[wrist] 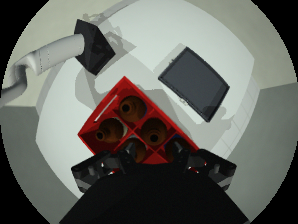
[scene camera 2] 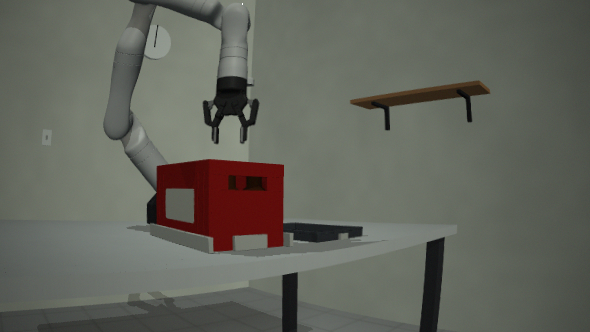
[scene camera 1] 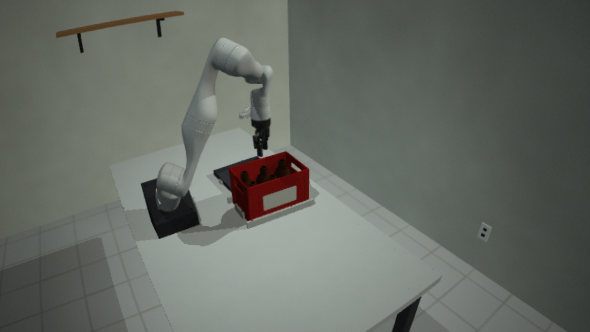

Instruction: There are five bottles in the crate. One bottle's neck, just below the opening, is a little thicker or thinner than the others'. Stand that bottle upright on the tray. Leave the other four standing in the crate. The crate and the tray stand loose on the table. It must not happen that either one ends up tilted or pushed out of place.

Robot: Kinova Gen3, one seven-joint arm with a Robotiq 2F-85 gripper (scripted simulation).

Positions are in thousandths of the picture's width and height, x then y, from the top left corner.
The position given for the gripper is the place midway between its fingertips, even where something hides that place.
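Observation:
The gripper (scene camera 2: 387,432) can be seen in the wrist view as well (wrist: 515,663), and a tray (wrist: 676,386) is visible too.

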